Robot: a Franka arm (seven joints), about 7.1 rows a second.
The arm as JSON. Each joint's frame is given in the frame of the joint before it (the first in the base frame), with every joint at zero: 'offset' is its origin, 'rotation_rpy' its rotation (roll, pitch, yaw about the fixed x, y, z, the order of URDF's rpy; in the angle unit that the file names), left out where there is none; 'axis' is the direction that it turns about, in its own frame. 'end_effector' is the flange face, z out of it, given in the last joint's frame.
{
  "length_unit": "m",
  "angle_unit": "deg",
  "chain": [
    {
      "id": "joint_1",
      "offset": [
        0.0,
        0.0,
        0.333
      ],
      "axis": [
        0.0,
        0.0,
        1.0
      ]
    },
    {
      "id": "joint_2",
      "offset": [
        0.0,
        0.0,
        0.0
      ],
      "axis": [
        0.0,
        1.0,
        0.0
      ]
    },
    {
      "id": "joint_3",
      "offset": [
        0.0,
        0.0,
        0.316
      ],
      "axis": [
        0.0,
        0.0,
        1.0
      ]
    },
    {
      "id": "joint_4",
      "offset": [
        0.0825,
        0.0,
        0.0
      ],
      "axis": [
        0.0,
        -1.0,
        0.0
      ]
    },
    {
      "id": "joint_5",
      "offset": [
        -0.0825,
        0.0,
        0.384
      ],
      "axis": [
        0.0,
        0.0,
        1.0
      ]
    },
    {
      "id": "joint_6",
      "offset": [
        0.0,
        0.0,
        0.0
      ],
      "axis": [
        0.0,
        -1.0,
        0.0
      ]
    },
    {
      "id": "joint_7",
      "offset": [
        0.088,
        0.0,
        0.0
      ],
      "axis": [
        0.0,
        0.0,
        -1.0
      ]
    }
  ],
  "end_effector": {
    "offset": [
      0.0,
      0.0,
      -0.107
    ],
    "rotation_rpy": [
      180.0,
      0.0,
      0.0
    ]
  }
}
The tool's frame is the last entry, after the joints.
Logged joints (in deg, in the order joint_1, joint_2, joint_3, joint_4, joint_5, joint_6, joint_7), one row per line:
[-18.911 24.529 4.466 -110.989 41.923 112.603 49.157]
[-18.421 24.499 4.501 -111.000 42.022 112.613 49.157]
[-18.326 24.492 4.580 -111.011 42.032 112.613 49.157]
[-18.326 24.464 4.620 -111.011 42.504 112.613 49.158]
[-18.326 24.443 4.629 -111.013 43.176 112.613 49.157]
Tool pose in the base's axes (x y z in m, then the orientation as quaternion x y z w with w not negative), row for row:
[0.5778 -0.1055 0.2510 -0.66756 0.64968 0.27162 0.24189]
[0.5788 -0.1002 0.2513 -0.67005 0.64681 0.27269 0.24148]
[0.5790 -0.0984 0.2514 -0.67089 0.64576 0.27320 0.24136]
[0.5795 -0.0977 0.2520 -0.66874 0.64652 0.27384 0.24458]
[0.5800 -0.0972 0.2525 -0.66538 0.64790 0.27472 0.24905]
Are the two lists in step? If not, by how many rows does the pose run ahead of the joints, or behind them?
They are in step.
